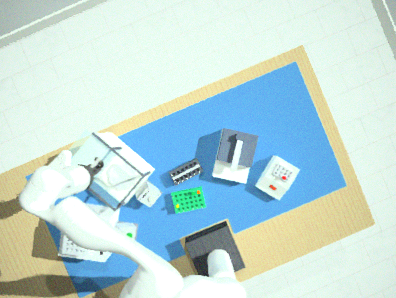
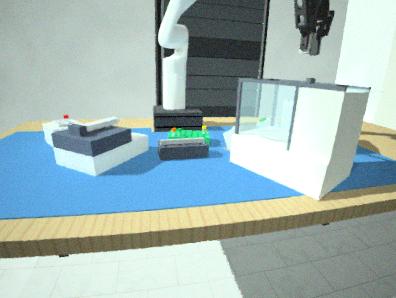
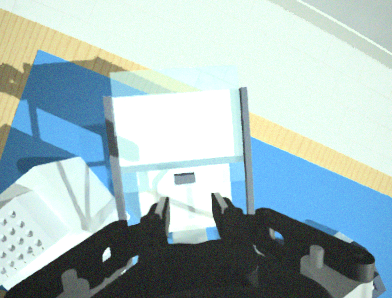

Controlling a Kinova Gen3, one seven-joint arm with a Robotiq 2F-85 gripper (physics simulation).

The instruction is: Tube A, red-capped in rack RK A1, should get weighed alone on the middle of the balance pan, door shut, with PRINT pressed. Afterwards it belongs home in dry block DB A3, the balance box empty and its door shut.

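Places are measured from the arm's base along level axes (x left, y back, z up), in centimetres.
Pixels of known places: gripper, fingertip midpoint: [image 1: 96,171] [image 2: 309,54] [image 3: 190,205]; arm's base at its link origin: [image 1: 218,260] [image 2: 174,107].
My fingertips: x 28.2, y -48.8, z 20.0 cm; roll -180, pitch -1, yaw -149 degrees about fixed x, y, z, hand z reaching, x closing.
Note:
Ahead of a thing's pixels: the offset from my fingertips to its top centre. "spot": to the spot under its first point.
A red cap @[dz -18.5, dx -63.0, dy +24.6 cm] [image 1: 284,177] [image 2: 66,116] stands in the white dry block @[dz -20.2, dx -61.5, dy +24.8 cm] [image 1: 266,181] [image 2: 49,134]; the tube body is hidden and the hole label is unreadable. The glass balance box @[dz -5.7, dx -2.5, dy +4.6 cm] [image 1: 145,168] [image 2: 325,130] [image 3: 247,145] stands at the mat's far end. Its clear top door @[spot: dz -6.3, dx +7.2, dy -10.2 cm] [image 3: 172,80] sticks out beyond the frame, so the top is partly uncovered. The dark door handle @[spot: dz -4.9, dx +0.9, dy -0.9 cm] [image 3: 184,178] lies ahead of the fingertips. The pan @[spot: dz -18.9, dx -1.7, dy +4.1 cm] [image 1: 120,175] shows through the glass with no tube visible on it. My gripper [image 1: 97,165] [image 2: 310,51] [image 3: 190,205] is part open and empty, above the box.
The green rack @[dz -24.1, dx -23.8, dy +22.6 cm] [image 1: 188,200] [image 2: 189,136] holds an orange and a yellow cap. A dark rack @[dz -22.4, dx -26.4, dy +11.0 cm] [image 1: 186,171] [image 2: 183,150] is beside it. A grey-lidded device @[dz -17.0, dx -47.3, dy +10.7 cm] [image 1: 226,172] [image 2: 92,140] stands near the dry block. A small console @[spot: dz -19.9, dx -9.7, dy +14.7 cm] [image 1: 148,194] and a white holed block [image 3: 17,240] stand beside the balance.

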